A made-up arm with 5 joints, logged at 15 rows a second.
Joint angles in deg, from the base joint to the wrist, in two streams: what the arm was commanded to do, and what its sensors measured. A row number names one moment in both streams.
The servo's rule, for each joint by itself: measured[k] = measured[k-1] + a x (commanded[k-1-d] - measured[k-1]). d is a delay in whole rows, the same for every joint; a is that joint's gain. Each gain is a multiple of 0.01, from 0.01 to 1. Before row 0 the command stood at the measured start. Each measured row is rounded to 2 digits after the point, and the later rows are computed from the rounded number. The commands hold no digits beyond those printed.
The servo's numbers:
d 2
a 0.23 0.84 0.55 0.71 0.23
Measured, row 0:
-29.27, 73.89, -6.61, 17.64, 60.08
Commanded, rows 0 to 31:
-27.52, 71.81, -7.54, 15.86, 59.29
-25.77, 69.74, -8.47, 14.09, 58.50
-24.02, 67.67, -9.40, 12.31, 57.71
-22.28, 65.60, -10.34, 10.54, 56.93
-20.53, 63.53, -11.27, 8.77, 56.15
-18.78, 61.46, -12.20, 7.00, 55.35
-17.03, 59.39, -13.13, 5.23, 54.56
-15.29, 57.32, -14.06, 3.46, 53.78
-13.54, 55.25, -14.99, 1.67, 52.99
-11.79, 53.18, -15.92, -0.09, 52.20
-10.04, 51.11, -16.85, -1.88, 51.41
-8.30, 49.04, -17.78, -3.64, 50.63
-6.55, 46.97, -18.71, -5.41, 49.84
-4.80, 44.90, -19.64, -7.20, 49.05
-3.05, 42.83, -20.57, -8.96, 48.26
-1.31, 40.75, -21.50, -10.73, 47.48
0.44, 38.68, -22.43, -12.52, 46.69
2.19, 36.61, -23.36, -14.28, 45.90
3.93, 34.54, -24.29, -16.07, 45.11
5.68, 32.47, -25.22, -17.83, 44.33
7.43, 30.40, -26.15, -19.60, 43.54
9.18, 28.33, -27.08, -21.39, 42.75
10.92, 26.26, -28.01, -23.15, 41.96
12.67, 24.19, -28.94, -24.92, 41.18
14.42, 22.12, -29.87, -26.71, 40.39
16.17, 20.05, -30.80, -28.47, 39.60
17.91, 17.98, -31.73, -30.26, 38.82
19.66, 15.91, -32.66, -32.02, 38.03
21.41, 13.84, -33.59, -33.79, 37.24
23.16, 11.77, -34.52, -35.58, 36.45
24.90, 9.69, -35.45, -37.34, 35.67
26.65, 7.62, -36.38, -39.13, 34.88
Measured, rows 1 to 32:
-29.27, 73.89, -6.61, 17.64, 60.08
-29.27, 73.89, -6.61, 17.64, 60.08
-28.87, 72.14, -7.12, 16.38, 59.90
-28.16, 70.12, -7.86, 14.75, 59.58
-27.21, 68.06, -8.71, 13.02, 59.15
-26.08, 65.99, -9.61, 11.26, 58.64
-24.80, 63.92, -10.52, 9.49, 58.07
-23.42, 61.85, -11.44, 7.72, 57.44
-21.95, 59.78, -12.37, 5.95, 56.78
-20.42, 57.71, -13.30, 4.18, 56.09
-18.84, 55.64, -14.23, 2.40, 55.38
-17.22, 53.57, -15.16, 0.63, 54.65
-15.57, 51.50, -16.09, -1.15, 53.90
-13.90, 49.43, -17.02, -2.92, 53.15
-12.21, 47.36, -17.95, -4.69, 52.39
-10.51, 45.29, -18.88, -6.47, 51.62
-8.79, 43.22, -19.81, -8.24, 50.85
-7.07, 41.15, -20.74, -10.01, 50.07
-5.34, 39.08, -21.67, -11.79, 49.29
-3.61, 37.01, -22.60, -13.56, 48.51
-1.88, 34.94, -23.53, -15.34, 47.73
-0.14, 32.87, -24.46, -17.11, 46.95
1.60, 30.80, -25.39, -18.88, 46.17
3.34, 28.73, -26.32, -20.66, 45.38
5.08, 26.66, -27.25, -22.43, 44.59
6.83, 24.59, -28.18, -24.20, 43.81
8.58, 22.52, -29.11, -25.98, 43.02
10.33, 20.45, -30.04, -27.75, 42.23
12.07, 18.38, -30.97, -29.53, 41.45
13.82, 16.31, -31.90, -31.30, 40.66
15.57, 14.24, -32.83, -33.07, 39.87
17.32, 12.17, -33.76, -34.85, 39.08

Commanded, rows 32 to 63:
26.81, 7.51, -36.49, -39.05, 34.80
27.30, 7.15, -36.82, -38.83, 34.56
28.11, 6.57, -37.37, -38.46, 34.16
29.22, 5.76, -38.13, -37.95, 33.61
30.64, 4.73, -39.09, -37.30, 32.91
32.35, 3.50, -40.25, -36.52, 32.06
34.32, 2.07, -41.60, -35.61, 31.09
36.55, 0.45, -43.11, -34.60, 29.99
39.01, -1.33, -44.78, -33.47, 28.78
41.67, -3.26, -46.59, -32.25, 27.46
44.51, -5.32, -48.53, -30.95, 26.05
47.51, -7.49, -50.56, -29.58, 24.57
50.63, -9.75, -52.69, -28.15, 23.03
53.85, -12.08, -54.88, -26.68, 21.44
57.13, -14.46, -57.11, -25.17, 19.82
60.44, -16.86, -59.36, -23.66, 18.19
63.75, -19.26, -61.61, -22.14, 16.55
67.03, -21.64, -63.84, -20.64, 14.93
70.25, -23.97, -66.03, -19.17, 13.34
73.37, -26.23, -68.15, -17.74, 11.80
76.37, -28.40, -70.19, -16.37, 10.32
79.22, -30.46, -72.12, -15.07, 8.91
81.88, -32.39, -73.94, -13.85, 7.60
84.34, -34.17, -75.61, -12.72, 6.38
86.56, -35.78, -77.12, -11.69, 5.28
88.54, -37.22, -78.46, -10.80, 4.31
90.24, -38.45, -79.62, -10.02, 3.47
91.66, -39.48, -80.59, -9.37, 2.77
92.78, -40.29, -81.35, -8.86, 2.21
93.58, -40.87, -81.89, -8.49, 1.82
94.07, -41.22, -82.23, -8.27, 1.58
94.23, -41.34, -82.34, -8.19, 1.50
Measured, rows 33 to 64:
19.06, 10.09, -34.69, -36.62, 38.30
20.81, 8.02, -35.62, -38.40, 37.51
22.19, 7.59, -36.10, -38.86, 36.89
23.37, 7.22, -36.50, -38.84, 36.35
24.46, 6.67, -36.98, -38.57, 35.85
25.55, 5.91, -37.61, -38.13, 35.33
26.72, 4.92, -38.42, -37.54, 34.77
28.01, 3.73, -39.43, -36.82, 34.15
29.46, 2.34, -40.62, -35.96, 33.45
31.09, 0.75, -41.99, -34.99, 32.65
32.91, -1.00, -43.52, -33.91, 31.76
34.92, -2.90, -45.21, -32.73, 30.77
37.13, -4.93, -47.04, -31.47, 29.68
39.52, -7.08, -48.98, -30.13, 28.50
42.08, -9.32, -51.02, -28.72, 27.24
44.79, -11.64, -53.14, -27.27, 25.91
47.63, -14.01, -55.32, -25.78, 24.51
50.58, -16.40, -57.54, -24.27, 23.06
53.61, -18.80, -59.78, -22.76, 21.56
56.70, -21.19, -62.01, -21.25, 20.04
59.82, -23.53, -64.22, -19.77, 18.50
62.94, -25.80, -66.38, -18.33, 16.96
66.03, -27.98, -68.48, -16.94, 15.43
69.06, -30.06, -70.48, -15.61, 13.93
72.01, -32.02, -72.38, -14.36, 12.47
74.85, -33.83, -74.16, -13.20, 11.07
77.54, -35.47, -75.79, -12.13, 9.74
80.07, -36.94, -77.26, -11.19, 8.49
82.41, -38.21, -78.56, -10.36, 7.34
84.54, -39.28, -79.68, -9.66, 6.29
86.44, -40.13, -80.60, -9.09, 5.35
88.08, -40.75, -81.31, -8.66, 4.54

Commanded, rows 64 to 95:
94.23, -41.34, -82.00, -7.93, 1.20
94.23, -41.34, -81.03, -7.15, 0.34
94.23, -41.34, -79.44, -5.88, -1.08
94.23, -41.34, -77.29, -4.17, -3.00
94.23, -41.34, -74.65, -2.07, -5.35
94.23, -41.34, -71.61, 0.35, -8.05
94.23, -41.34, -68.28, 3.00, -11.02
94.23, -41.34, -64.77, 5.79, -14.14
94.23, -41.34, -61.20, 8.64, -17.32
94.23, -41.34, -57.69, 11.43, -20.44
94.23, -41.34, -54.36, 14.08, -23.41
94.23, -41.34, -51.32, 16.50, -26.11
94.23, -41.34, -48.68, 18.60, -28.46
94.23, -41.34, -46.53, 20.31, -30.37
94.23, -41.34, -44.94, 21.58, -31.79
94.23, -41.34, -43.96, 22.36, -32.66
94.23, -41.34, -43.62, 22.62, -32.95
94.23, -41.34, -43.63, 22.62, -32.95
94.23, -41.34, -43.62, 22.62, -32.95
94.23, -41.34, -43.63, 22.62, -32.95
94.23, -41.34, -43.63, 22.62, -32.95
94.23, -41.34, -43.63, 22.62, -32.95
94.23, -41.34, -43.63, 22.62, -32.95
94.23, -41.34, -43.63, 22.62, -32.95
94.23, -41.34, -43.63, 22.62, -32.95
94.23, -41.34, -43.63, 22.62, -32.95
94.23, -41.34, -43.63, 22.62, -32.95
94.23, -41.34, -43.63, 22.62, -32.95
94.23, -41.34, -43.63, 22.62, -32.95
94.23, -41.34, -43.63, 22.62, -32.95
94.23, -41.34, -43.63, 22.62, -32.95
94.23, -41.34, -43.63, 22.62, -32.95
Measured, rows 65 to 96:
89.46, -41.14, -81.82, -8.38, 3.86
90.56, -41.31, -82.11, -8.25, 3.32
91.40, -41.34, -82.05, -8.02, 2.83
92.05, -41.34, -81.49, -7.40, 2.26
92.55, -41.34, -80.36, -6.32, 1.49
92.94, -41.34, -78.67, -4.79, 0.46
93.24, -41.34, -76.46, -2.86, -0.88
93.47, -41.34, -73.79, -0.58, -2.53
93.64, -41.34, -70.76, 1.96, -4.48
93.78, -41.34, -67.47, 4.68, -6.70
93.88, -41.34, -64.02, 7.49, -9.14
93.96, -41.34, -60.54, 10.29, -11.74
94.02, -41.34, -57.14, 12.98, -14.42
94.07, -41.34, -53.94, 15.48, -17.11
94.11, -41.34, -51.05, 17.70, -19.72
94.14, -41.34, -48.56, 19.55, -22.17
94.16, -41.34, -46.57, 20.99, -24.38
94.18, -41.34, -45.13, 21.96, -26.28
94.19, -41.34, -44.30, 22.43, -27.81
94.20, -41.34, -43.93, 22.56, -28.99
94.21, -41.34, -43.76, 22.60, -29.90
94.21, -41.34, -43.69, 22.61, -30.60
94.21, -41.34, -43.66, 22.62, -31.14
94.21, -41.34, -43.64, 22.62, -31.56
94.21, -41.34, -43.63, 22.62, -31.88
94.21, -41.34, -43.63, 22.62, -32.13
94.21, -41.34, -43.63, 22.62, -32.32
94.21, -41.34, -43.63, 22.62, -32.46
94.21, -41.34, -43.63, 22.62, -32.57
94.21, -41.34, -43.63, 22.62, -32.66
94.21, -41.34, -43.63, 22.62, -32.73
94.21, -41.34, -43.63, 22.62, -32.78

